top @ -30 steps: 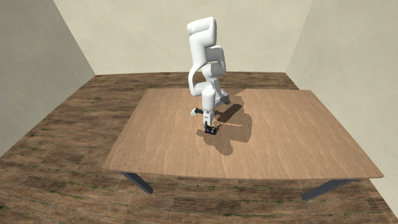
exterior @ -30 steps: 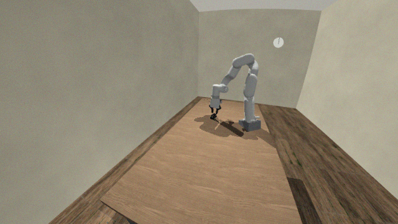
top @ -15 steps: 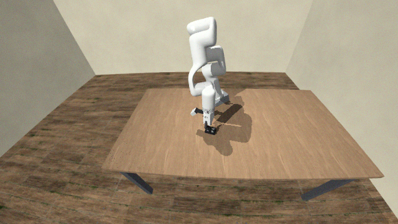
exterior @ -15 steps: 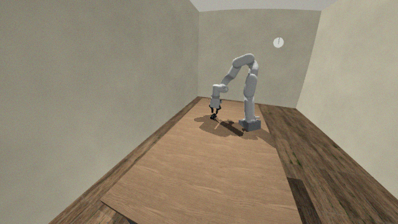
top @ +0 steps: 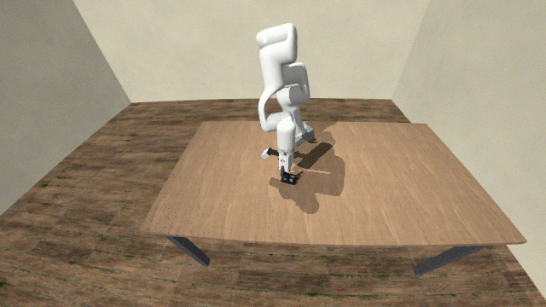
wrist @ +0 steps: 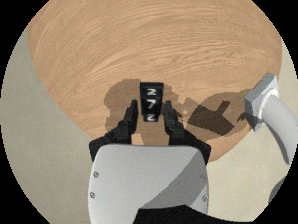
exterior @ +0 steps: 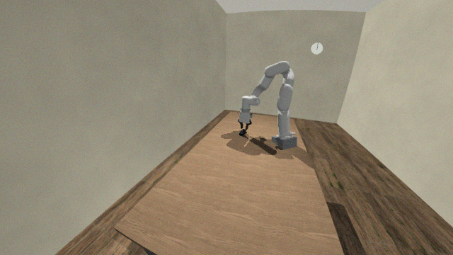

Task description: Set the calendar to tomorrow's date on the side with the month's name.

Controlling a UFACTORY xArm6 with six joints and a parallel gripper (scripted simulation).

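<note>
My gripper is now 40 mm above the calendar cube, 30 mm to the right of it and 10 mm short of it.
</note>
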